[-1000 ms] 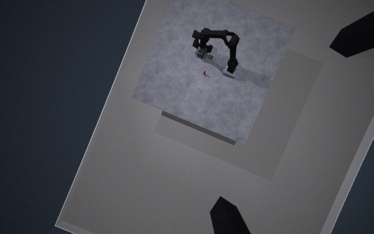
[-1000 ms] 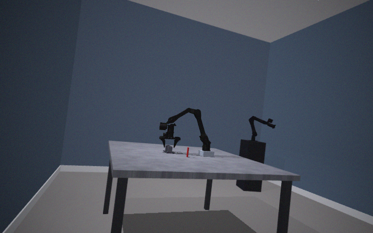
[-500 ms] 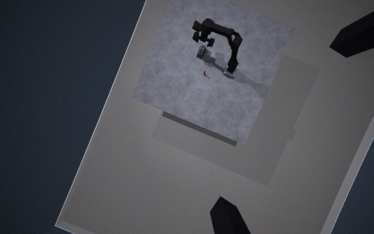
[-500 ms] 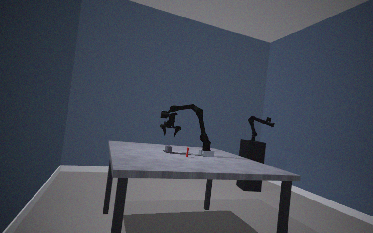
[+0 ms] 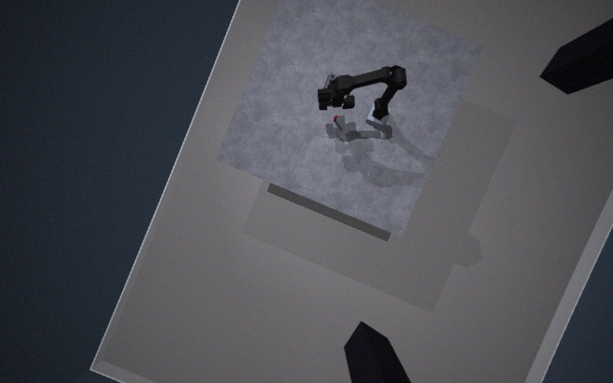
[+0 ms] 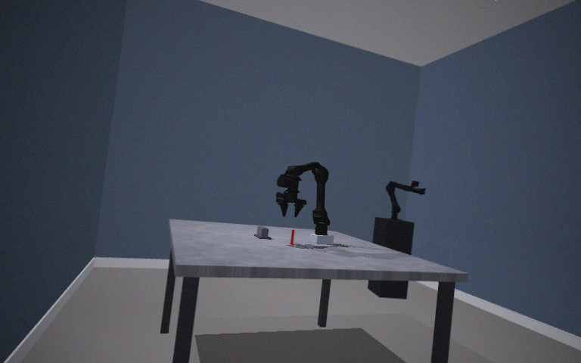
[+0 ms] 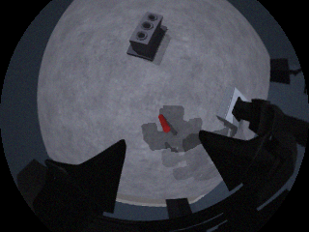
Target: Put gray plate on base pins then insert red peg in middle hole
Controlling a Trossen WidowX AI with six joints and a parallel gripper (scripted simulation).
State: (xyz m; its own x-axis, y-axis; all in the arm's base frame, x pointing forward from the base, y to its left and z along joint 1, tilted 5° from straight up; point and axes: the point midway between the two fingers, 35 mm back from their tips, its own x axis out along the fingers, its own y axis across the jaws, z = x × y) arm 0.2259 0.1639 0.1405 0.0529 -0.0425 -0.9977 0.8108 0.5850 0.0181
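Right now the red peg is 3 cm behind my gripper tip, 1 cm to the left of it and 11 cm below it. Also, from my gripper tip: gray plate 12 cm ahead, 16 cm to the right, 10 cm below; dark base 12 cm ahead, 16 cm to the right, 14 cm below.
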